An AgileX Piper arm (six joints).
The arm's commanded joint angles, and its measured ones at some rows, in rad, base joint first. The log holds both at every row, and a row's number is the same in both.
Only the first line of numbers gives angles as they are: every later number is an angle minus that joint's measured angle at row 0.
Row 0, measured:
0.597, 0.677, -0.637, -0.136, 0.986, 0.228
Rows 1 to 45, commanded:
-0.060, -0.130, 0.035, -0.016, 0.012, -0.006
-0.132, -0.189, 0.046, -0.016, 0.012, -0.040
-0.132, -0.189, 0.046, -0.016, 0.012, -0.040
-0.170, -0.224, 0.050, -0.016, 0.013, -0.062
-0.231, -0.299, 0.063, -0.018, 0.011, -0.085
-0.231, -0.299, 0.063, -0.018, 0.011, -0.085
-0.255, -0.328, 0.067, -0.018, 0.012, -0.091
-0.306, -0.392, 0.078, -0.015, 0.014, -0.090
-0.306, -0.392, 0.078, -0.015, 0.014, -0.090
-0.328, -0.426, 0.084, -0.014, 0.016, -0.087
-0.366, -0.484, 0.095, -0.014, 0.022, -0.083
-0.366, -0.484, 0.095, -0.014, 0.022, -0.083
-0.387, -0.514, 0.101, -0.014, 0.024, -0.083
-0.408, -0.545, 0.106, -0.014, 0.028, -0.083
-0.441, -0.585, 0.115, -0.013, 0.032, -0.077
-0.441, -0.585, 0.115, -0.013, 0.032, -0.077
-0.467, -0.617, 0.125, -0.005, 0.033, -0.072
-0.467, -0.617, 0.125, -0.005, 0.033, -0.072
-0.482, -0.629, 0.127, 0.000, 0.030, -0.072
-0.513, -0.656, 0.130, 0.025, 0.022, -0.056
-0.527, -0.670, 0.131, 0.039, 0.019, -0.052
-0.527, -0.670, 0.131, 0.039, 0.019, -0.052
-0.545, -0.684, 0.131, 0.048, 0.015, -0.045
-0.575, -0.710, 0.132, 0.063, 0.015, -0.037
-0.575, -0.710, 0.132, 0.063, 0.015, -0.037
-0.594, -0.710, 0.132, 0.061, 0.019, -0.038
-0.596, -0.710, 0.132, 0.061, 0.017, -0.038
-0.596, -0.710, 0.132, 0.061, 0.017, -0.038
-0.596, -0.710, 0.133, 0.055, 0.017, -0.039
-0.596, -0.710, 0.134, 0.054, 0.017, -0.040
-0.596, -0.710, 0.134, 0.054, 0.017, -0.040
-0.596, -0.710, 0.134, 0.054, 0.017, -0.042
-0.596, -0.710, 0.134, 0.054, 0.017, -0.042
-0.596, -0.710, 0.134, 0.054, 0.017, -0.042
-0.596, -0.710, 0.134, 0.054, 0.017, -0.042
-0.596, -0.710, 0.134, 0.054, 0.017, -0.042
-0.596, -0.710, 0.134, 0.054, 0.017, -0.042
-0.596, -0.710, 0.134, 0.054, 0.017, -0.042
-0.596, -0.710, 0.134, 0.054, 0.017, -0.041
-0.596, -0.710, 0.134, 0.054, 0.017, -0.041
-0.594, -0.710, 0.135, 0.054, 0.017, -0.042
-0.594, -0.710, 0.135, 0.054, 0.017, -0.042
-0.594, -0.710, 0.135, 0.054, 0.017, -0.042
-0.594, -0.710, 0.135, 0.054, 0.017, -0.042
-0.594, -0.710, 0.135, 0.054, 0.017, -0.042
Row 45, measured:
-0.592, -0.681, 0.133, 0.060, 0.031, -0.047
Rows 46 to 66, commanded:
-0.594, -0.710, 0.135, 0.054, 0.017, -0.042
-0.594, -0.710, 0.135, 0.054, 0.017, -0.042
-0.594, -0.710, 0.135, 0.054, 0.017, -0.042
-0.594, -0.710, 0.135, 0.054, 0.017, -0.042
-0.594, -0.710, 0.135, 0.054, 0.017, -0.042
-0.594, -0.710, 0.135, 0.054, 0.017, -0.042
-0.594, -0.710, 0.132, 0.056, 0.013, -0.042
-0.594, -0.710, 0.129, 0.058, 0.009, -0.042
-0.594, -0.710, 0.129, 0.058, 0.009, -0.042
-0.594, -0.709, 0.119, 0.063, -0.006, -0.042
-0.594, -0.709, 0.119, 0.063, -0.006, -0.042
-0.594, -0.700, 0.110, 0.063, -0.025, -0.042
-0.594, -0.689, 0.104, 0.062, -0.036, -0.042
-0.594, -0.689, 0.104, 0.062, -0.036, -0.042
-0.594, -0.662, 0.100, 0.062, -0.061, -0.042
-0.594, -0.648, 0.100, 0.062, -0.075, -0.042
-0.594, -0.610, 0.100, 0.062, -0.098, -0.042
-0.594, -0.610, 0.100, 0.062, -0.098, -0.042
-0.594, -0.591, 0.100, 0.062, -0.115, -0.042
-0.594, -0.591, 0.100, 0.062, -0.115, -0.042
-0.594, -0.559, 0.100, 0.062, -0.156, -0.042
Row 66, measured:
-0.592, -0.596, 0.106, 0.062, -0.095, -0.047
